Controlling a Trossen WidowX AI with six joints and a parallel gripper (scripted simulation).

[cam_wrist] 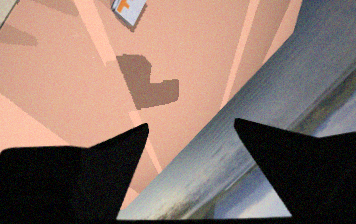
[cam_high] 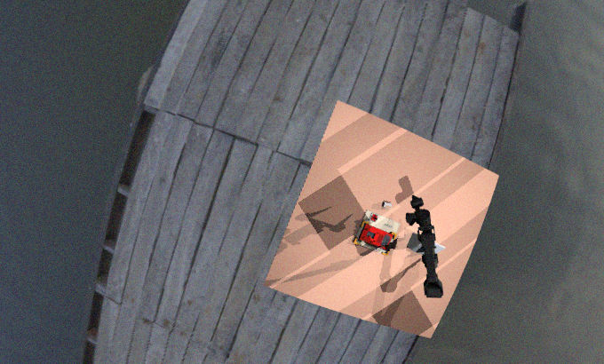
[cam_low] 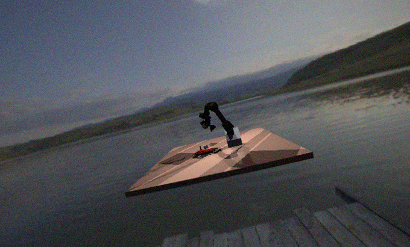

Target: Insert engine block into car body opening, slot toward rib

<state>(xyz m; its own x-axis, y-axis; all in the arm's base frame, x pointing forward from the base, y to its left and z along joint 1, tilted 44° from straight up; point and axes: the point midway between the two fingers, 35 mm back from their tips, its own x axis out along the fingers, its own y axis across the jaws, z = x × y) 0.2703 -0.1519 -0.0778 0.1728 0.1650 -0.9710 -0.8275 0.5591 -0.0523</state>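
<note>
My gripper tip is now 180 mm above the engine block, 90 mm to the right of it and 60 mm short of it.
</note>
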